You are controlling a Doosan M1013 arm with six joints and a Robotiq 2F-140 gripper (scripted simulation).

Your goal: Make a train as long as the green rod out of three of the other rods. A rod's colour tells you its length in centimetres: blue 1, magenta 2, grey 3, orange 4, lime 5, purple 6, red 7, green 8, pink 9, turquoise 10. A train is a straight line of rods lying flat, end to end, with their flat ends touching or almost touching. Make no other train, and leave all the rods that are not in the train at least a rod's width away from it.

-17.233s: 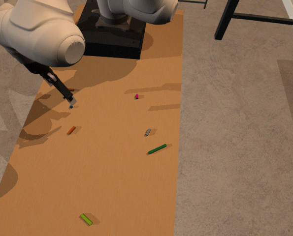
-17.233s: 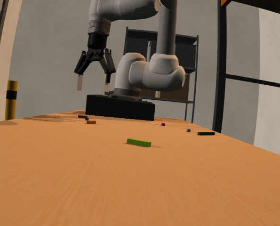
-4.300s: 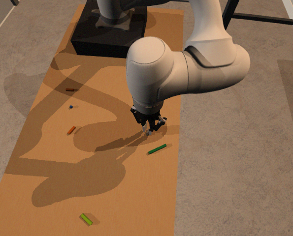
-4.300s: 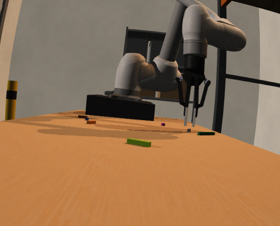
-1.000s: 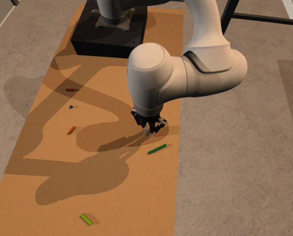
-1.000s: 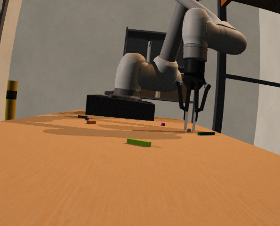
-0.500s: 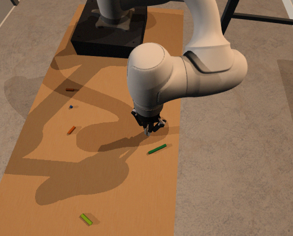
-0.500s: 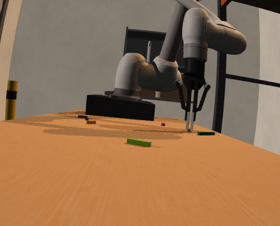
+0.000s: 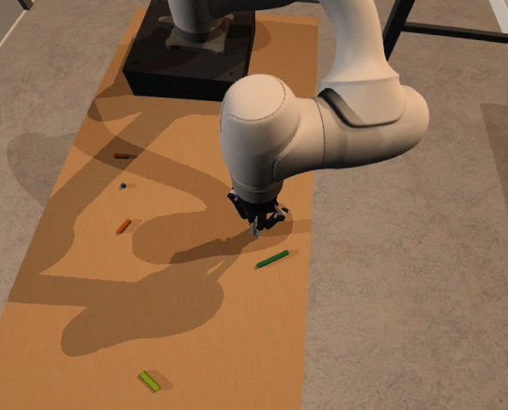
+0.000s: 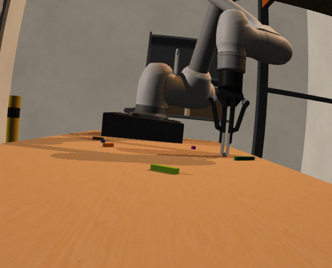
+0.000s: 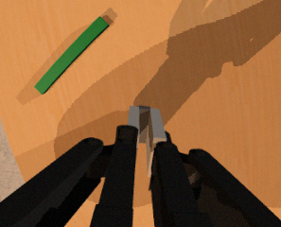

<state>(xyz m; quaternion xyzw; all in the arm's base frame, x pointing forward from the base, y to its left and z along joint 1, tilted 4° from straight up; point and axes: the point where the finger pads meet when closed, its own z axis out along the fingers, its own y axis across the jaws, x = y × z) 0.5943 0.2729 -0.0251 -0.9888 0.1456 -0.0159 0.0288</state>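
My gripper is now 7 cm past the blue rod, 38 cm to the left of it and 3 cm above it. Also, from my hand: green rod 7 cm ahead, 5 cm to the left, 3 cm below; magenta rod 17 cm behind, 8 cm to the right, 3 cm below; grey rod 3 cm below.
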